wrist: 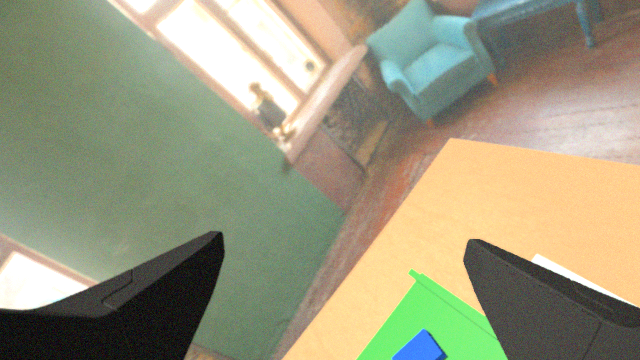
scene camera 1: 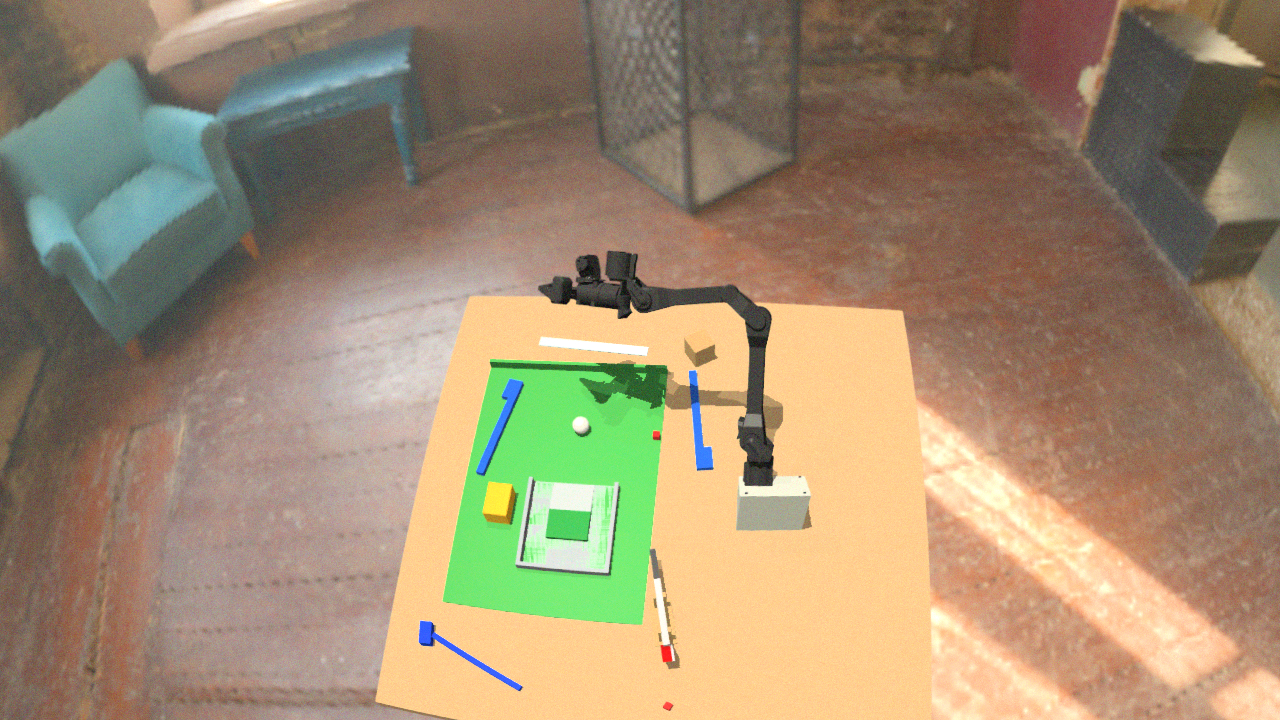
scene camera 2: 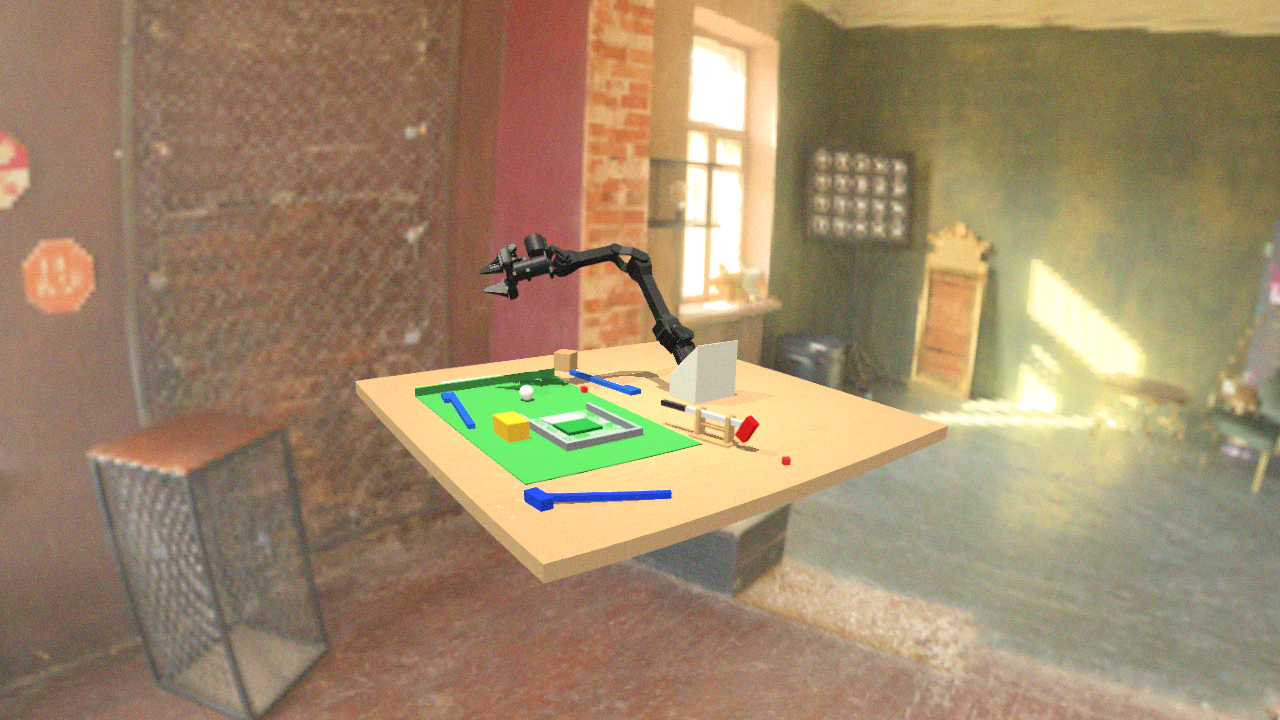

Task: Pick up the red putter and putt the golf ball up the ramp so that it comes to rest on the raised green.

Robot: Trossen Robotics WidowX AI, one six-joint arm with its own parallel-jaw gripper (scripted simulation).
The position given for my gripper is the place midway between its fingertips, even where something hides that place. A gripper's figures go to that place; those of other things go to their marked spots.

Scene:
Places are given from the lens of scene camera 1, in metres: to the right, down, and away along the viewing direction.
my gripper point(scene camera 1: 550, 289): -0.21, -0.17, 1.91
white strip point(scene camera 1: 544, 341): -0.26, -0.05, 2.24
yellow block point(scene camera 1: 498, 507): -0.34, 0.35, 1.86
tan block point(scene camera 1: 699, 347): 0.15, -0.03, 2.12
The marked spots on the white strip and the yellow block are 0.56 m apart.

